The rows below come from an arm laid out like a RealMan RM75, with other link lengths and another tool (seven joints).
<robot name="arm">
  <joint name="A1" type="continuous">
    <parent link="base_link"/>
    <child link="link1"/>
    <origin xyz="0 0 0.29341"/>
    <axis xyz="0 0 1"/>
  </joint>
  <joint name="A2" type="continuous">
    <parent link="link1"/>
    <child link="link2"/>
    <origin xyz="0 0 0"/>
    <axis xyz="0 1 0"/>
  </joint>
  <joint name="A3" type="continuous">
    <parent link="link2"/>
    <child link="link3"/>
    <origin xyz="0 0 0.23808"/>
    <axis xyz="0 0 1"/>
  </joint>
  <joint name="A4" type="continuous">
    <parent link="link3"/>
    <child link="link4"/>
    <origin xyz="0 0 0"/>
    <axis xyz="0 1 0"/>
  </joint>
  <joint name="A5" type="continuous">
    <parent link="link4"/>
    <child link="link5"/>
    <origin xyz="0 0 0.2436"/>
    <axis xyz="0 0 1"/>
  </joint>
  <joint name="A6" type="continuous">
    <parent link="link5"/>
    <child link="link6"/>
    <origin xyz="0 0 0"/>
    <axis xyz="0 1 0"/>
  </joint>
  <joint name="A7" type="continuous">
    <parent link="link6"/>
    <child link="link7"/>
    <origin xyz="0 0 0.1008"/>
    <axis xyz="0 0 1"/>
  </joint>
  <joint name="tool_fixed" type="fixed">
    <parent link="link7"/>
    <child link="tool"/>
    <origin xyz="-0.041 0.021 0.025" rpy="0 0.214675 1.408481"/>
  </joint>
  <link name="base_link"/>
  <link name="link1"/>
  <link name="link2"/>
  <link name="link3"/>
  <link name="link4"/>
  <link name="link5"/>
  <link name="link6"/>
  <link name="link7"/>
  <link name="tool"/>
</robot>
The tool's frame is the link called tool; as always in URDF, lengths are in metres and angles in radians. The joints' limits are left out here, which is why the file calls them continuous.
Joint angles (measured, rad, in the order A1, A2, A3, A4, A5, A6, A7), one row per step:
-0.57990, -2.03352, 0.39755, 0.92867, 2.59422, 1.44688, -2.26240
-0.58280, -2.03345, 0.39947, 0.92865, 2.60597, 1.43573, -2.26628
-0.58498, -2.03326, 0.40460, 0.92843, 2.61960, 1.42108, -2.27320
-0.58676, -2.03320, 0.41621, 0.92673, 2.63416, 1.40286, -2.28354
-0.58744, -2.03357, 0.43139, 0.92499, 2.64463, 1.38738, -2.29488
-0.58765, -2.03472, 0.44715, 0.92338, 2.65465, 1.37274, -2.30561
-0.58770, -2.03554, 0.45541, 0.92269, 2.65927, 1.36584, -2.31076
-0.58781, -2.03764, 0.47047, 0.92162, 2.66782, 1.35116, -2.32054
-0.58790, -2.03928, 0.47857, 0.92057, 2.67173, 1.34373, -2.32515
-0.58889, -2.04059, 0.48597, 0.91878, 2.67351, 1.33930, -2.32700
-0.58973, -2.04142, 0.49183, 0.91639, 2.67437, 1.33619, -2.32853
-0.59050, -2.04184, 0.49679, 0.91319, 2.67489, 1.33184, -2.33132
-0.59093, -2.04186, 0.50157, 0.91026, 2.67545, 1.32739, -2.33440
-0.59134, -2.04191, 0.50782, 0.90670, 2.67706, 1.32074, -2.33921
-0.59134, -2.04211, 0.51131, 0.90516, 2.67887, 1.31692, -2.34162
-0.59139, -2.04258, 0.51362, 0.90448, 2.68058, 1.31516, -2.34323
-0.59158, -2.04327, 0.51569, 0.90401, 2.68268, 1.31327, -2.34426
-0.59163, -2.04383, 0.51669, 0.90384, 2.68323, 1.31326, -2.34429
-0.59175, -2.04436, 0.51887, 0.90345, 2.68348, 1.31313, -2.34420
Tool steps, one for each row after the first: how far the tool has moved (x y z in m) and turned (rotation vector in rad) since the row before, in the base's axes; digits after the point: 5 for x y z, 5 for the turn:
-0.00084, 0.00134, 0.00015, 0.00201, 0.01379, 0.00574
-0.00118, 0.00148, 0.00003, 0.00214, 0.01720, 0.00867
-0.00110, 0.00185, -0.00073, -0.00030, 0.02040, 0.00997
-0.00045, 0.00164, -0.00128, -0.00271, 0.01689, 0.00803
-0.00038, 0.00139, -0.00166, -0.00379, 0.01625, 0.00703
-0.00008, 0.00067, -0.00096, -0.00233, 0.00781, 0.00286
-0.00019, 0.00140, -0.00190, -0.00248, 0.01498, 0.00530
0.00003, 0.00067, -0.00139, -0.00206, 0.00688, 0.00205
0.00051, 0.00070, -0.00146, -0.00405, 0.00438, -0.00138
0.00043, 0.00050, -0.00132, -0.00376, 0.00238, -0.00091
0.00024, 0.00057, -0.00122, -0.00181, 0.00160, 0.00083
0.00008, 0.00051, -0.00096, -0.00111, 0.00197, 0.00138
-0.00005, 0.00067, -0.00117, -0.00077, 0.00352, 0.00277
-0.00017, 0.00026, -0.00061, -0.00066, 0.00302, 0.00163
-0.00003, 0.00007, -0.00049, -0.00130, 0.00192, 0.00107
-0.00004, 0.00009, -0.00051, -0.00136, 0.00239, 0.00058
0.00009, -0.00006, -0.00037, -0.00142, 0.00036, -0.00023
0.00020, 0.00002, -0.00050, -0.00221, 0.00072, -0.00094

